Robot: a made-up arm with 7 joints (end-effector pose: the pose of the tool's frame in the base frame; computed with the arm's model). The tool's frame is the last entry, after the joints.
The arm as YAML. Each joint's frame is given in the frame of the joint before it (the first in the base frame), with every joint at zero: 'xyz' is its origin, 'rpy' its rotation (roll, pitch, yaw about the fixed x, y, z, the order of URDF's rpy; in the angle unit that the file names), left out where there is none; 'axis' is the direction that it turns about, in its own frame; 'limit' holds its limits. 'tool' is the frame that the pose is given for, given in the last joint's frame.
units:
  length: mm
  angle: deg
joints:
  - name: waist
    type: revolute
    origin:
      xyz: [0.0, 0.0, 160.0]
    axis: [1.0, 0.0, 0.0]
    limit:
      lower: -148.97
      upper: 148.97
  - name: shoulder
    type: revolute
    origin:
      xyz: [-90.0, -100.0, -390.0]
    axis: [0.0, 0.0, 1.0]
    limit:
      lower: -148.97
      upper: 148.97
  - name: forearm
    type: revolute
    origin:
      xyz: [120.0, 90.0, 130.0]
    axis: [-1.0, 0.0, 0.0]
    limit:
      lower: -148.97
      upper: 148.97
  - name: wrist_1
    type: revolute
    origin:
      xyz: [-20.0, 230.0, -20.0]
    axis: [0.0, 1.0, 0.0]
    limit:
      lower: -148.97
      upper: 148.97
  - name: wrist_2
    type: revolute
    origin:
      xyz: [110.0, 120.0, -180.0]
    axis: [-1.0, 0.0, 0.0]
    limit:
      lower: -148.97
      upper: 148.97
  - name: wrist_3
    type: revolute
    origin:
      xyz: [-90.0, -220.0, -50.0]
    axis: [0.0, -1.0, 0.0]
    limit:
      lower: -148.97
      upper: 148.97
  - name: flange
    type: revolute
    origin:
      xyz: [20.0, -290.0, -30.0]
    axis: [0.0, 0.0, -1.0]
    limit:
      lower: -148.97
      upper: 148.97
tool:
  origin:
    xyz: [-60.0, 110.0, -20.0]
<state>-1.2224 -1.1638 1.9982 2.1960 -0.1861 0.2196 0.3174</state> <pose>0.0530 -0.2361 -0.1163 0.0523 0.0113 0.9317 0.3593</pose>
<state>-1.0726 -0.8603 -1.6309 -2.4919 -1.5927 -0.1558 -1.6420</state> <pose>-0.0485 -0.2814 1.0031 0.7128 0.5010 -0.3320 0.3614</pose>
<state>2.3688 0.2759 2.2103 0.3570 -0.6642 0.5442 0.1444</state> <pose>-0.0379 0.3722 -0.1397 0.3838 -0.1729 -0.2652 0.8675</pose>
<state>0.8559 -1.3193 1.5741 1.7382 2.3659 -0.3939 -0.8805</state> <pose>0.1114 0.4489 -0.7226 -0.1160 -0.6801 -0.5871 0.4235</pose>
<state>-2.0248 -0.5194 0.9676 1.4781 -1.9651 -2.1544 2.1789</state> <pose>-0.2902 -0.9846 -0.0137 -0.0063 0.3080 -0.9479 0.0807</pose>
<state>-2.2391 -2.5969 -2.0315 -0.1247 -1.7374 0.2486 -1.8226</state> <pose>0.0492 0.8506 0.2927 -0.0513 0.3226 -0.6677 0.6689</pose>
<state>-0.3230 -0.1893 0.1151 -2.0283 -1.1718 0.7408 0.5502</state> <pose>0.5439 0.1633 0.1068 0.5126 -0.6522 0.3981 0.3916</pose>
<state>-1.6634 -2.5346 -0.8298 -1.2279 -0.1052 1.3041 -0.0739</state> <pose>-0.3750 -0.3010 0.6347 0.3297 0.5358 -0.0425 0.7762</pose>
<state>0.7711 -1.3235 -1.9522 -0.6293 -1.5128 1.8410 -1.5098</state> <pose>0.5020 -0.6746 0.0128 0.0798 0.1731 0.9502 0.2464</pose>
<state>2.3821 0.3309 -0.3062 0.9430 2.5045 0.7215 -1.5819</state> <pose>-0.0285 -0.5762 0.5625 -0.5052 -0.5769 0.5351 0.3544</pose>
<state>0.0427 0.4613 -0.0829 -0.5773 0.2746 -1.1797 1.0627</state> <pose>0.0974 0.0430 -0.3002 -0.2217 0.1902 -0.3660 0.8836</pose>
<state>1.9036 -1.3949 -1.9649 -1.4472 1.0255 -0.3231 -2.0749</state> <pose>-0.0015 0.2311 0.3725 0.6663 0.0192 -0.5595 0.4927</pose>
